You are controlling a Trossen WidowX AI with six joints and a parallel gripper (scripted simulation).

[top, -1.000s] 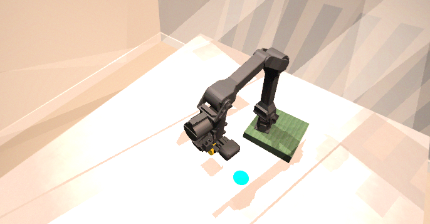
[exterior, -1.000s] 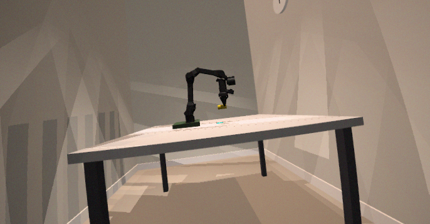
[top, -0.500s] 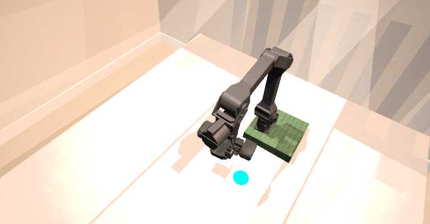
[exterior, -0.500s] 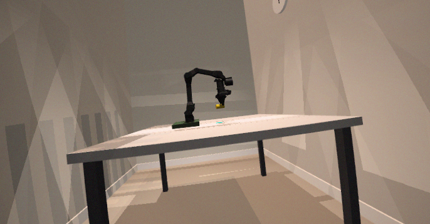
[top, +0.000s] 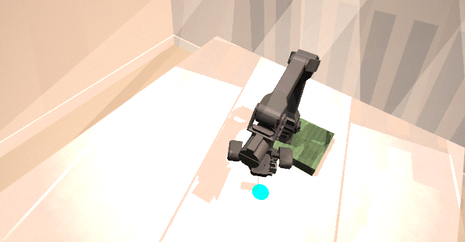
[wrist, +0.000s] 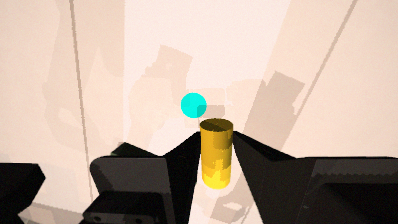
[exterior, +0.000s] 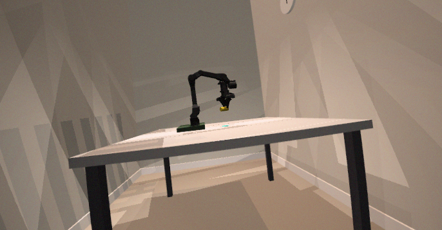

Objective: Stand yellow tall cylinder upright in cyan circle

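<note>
Right now my gripper tip is 1 cm past the cyan circle, 4 cm to the right of it and 14 cm above it. Round my gripper tip: yellow cylinder: 2 cm behind, 1 cm to the right.
</note>
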